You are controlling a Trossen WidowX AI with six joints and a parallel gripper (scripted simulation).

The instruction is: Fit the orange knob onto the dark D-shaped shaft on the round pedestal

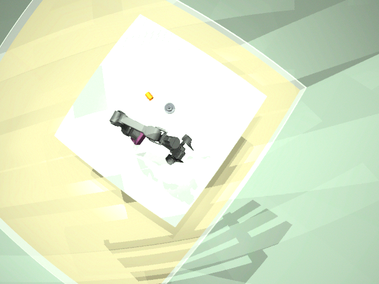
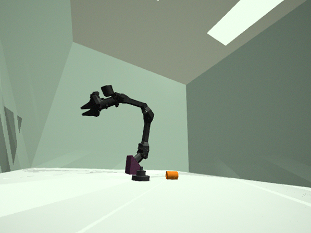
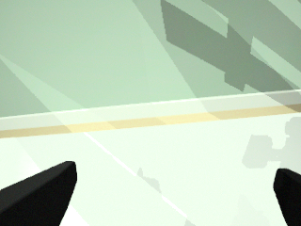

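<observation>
Right now the orange knob is 520 mm to the left of my gripper tip, 320 mm below it and 120 mm ahead of it. The rest, counted from my gripper tip: round pedestal (340 mm to the left, 310 mm below, 160 mm ahead).
</observation>
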